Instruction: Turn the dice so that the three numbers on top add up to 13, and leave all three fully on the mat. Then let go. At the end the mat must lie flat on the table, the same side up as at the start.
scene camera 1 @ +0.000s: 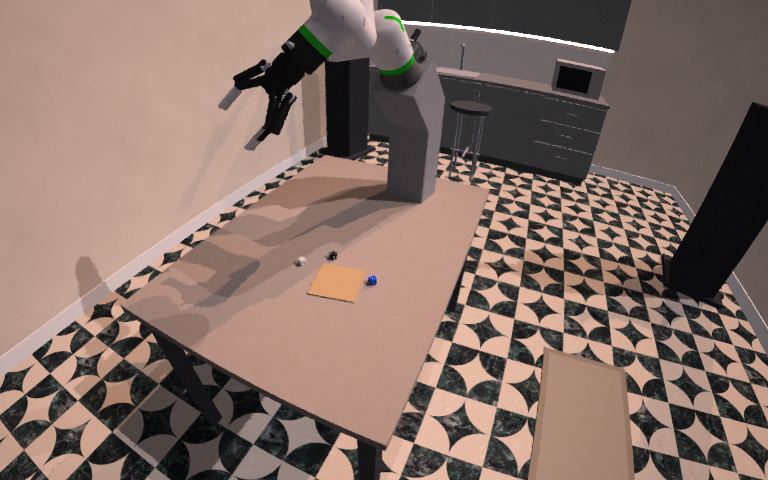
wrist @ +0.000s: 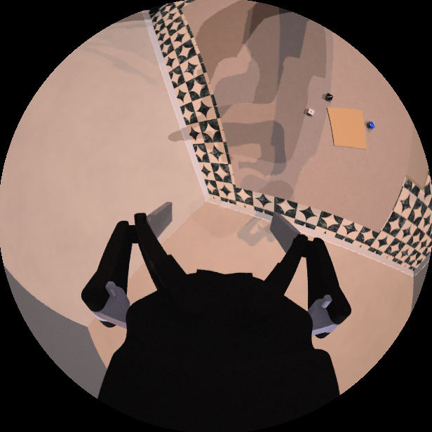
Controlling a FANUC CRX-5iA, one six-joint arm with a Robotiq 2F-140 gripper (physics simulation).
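Places are measured from the arm's base along level axes (x ahead, y left, z up), in metres.
Where they show: gripper, fingertip midpoint: (scene camera 1: 234,127); arm's base at its link origin: (scene camera 1: 401,74).
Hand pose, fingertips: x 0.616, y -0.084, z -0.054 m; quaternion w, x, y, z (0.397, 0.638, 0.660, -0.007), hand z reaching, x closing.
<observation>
Each offset is from my fingertips to the centre of the thing. Level surfaces: height alone.
An orange square mat {0.124 m back, 0.203 m left, 0.465 m down} (scene camera 1: 336,283) (wrist: 348,130) lies flat on the table. A white die {0.123 m back, 0.057 m left, 0.457 m down} (scene camera 1: 301,261) (wrist: 310,112) and a black die {0.207 m back, 0.116 m left, 0.457 m down} (scene camera 1: 333,255) (wrist: 329,96) lie on the table off the mat, on its robot-base side. A blue die {0.185 m back, 0.287 m left, 0.457 m down} (scene camera 1: 372,280) (wrist: 370,125) lies off the mat, close beside its right edge. The dice are too small for their top numbers to be read with certainty. My gripper (scene camera 1: 240,124) (wrist: 222,216) is wide open and empty, high up and far to the left of the dice and mat in the scene view.
The table {0.467 m down} (scene camera 1: 317,345) (wrist: 350,185) carries the grey robot pedestal (scene camera 1: 413,147) at its far end. A wall (scene camera 1: 141,113) stands along the left side, close to the gripper. A stool (scene camera 1: 471,108), kitchen counter (scene camera 1: 515,124) and black column (scene camera 1: 719,215) stand away from the table.
</observation>
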